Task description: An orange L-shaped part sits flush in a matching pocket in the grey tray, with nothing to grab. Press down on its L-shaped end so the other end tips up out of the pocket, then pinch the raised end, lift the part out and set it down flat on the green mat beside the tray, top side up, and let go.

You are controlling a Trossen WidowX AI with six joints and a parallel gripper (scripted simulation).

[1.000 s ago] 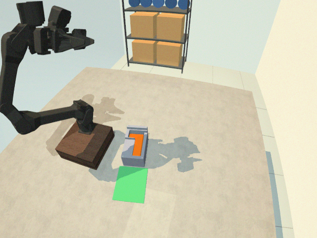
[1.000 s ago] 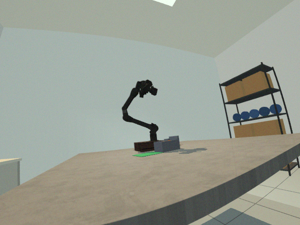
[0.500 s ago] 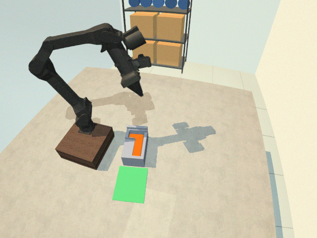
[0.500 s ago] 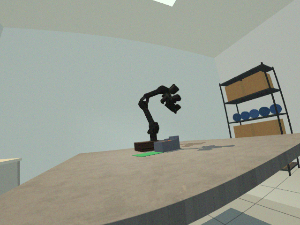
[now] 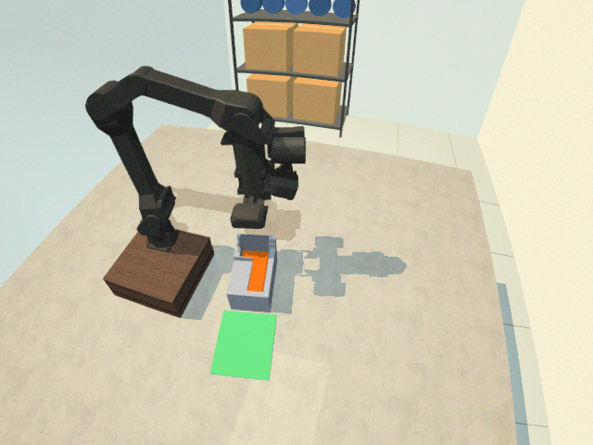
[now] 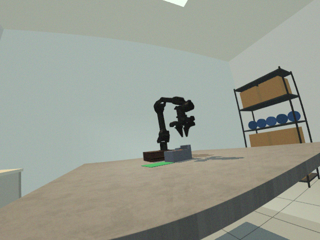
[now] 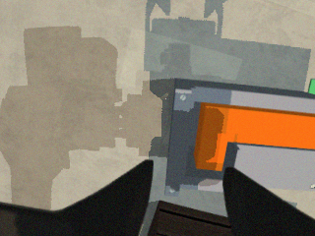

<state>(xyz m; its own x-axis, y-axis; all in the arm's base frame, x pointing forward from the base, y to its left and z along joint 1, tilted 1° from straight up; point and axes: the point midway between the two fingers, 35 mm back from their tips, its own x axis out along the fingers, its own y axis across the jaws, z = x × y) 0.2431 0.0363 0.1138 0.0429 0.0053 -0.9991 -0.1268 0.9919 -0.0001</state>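
Now: gripper tip 60 mm to the left of the orange L-shaped part and 90 mm above it. The rest, counted from my gripper tip: green mat (20 mm ahead, 220 mm to the right, 160 mm below).
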